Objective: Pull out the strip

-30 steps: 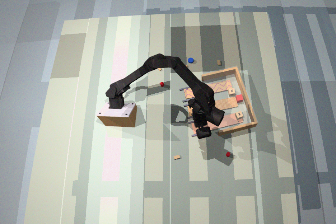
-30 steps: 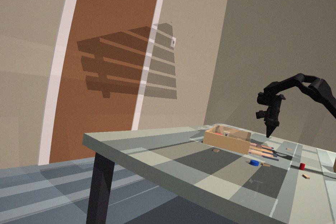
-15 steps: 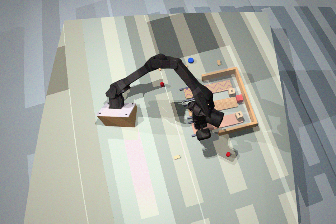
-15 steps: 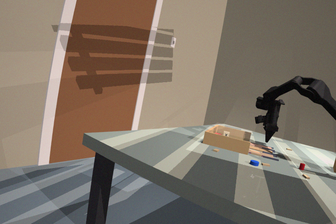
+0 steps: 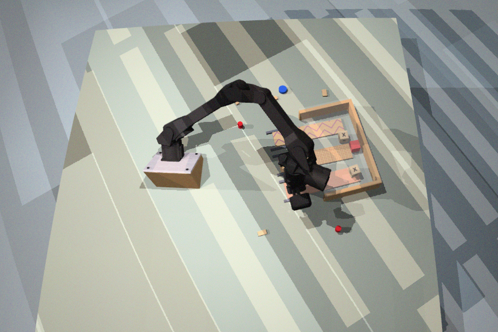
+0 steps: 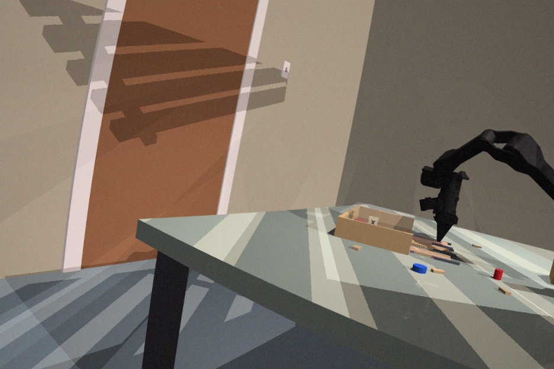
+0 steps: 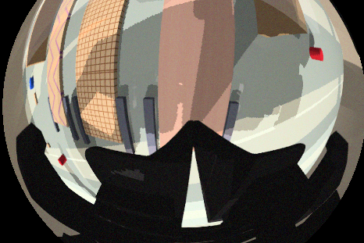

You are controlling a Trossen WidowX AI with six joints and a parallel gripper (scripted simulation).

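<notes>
My gripper tip is 90 mm short of the pink strip, 30 mm to the right of it and 10 mm above it. The rest, counted from my gripper tip: blue disc: 380 mm to the left, 60 mm behind.
</notes>
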